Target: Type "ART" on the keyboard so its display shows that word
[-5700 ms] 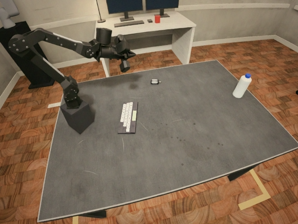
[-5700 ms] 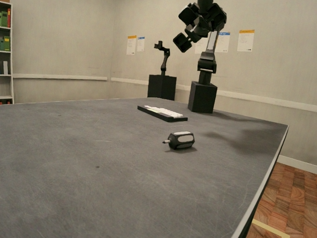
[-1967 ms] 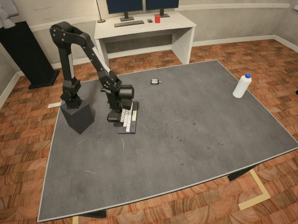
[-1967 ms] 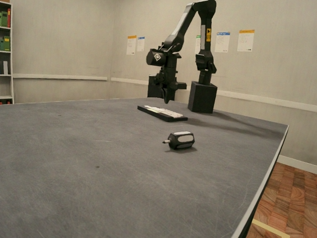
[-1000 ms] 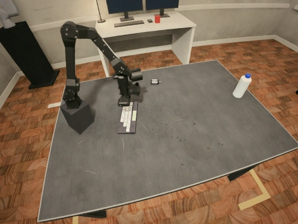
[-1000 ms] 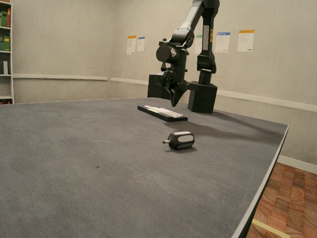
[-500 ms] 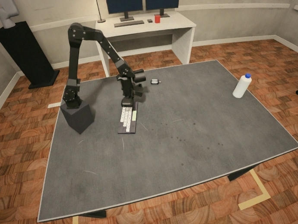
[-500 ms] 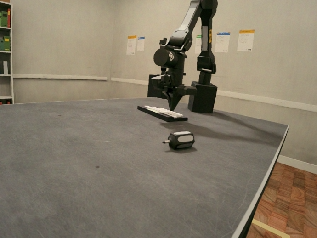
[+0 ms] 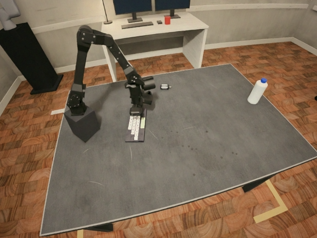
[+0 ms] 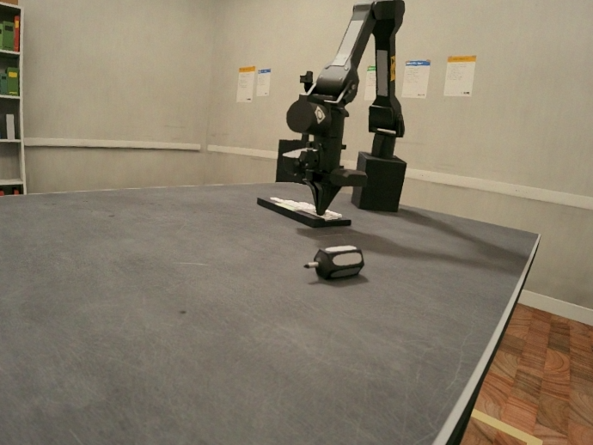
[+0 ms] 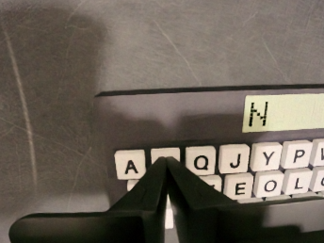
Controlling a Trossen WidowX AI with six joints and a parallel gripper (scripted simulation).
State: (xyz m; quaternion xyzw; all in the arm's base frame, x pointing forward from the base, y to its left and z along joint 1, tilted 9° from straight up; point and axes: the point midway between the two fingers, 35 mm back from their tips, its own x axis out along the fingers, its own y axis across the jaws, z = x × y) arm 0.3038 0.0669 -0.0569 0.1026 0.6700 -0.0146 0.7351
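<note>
The left-arrow key lies 180 mm to the right of my hand, 30 mm below it and 30 mm behind it. Also, from my hand: small black-and-white object (210 mm to the left, 200 mm ahead, 30 mm below).
</note>
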